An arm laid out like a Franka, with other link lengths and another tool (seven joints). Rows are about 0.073 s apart.
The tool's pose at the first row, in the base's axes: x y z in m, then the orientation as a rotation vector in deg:
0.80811, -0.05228, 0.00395, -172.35, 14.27, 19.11
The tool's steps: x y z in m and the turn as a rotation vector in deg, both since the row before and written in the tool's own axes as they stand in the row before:
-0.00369, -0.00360, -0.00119, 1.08, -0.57, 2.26
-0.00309, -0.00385, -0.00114, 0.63, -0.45, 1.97
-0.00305, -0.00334, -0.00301, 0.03, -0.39, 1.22
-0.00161, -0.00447, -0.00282, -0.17, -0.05, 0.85
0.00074, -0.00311, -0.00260, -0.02, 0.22, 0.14
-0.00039, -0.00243, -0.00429, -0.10, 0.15, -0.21
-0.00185, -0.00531, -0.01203, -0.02, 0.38, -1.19
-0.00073, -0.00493, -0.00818, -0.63, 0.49, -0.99
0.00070, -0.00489, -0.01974, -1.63, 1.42, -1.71
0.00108, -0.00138, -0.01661, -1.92, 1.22, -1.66
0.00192, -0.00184, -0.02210, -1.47, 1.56, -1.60
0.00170, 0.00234, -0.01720, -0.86, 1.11, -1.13
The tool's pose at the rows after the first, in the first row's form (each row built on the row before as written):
0.80543, -0.04834, 0.00625, -171.06, 17.72, 19.92
0.80356, -0.04418, 0.00845, -170.20, 20.68, 20.62
0.80218, -0.04076, 0.01244, -169.96, 22.47, 21.32
0.80252, -0.03653, 0.01598, -170.03, 23.73, 21.54
0.80468, -0.03415, 0.01855, -170.10, 23.96, 21.24
0.80597, -0.03238, 0.02299, -170.26, 23.65, 21.03
0.80841, -0.02864, 0.03550, -170.50, 21.90, 20.35
0.81078, -0.02494, 0.04401, -171.33, 20.42, 19.71
0.81679, -0.02304, 0.06336, -173.42, 17.85, 17.88
0.82132, -0.02361, 0.07943, -175.69, 15.26, 16.39
0.82746, -0.02358, 0.10083, -177.53, 12.75, 14.24
0.83148, -0.02676, 0.11750, -178.62, 10.96, 12.65

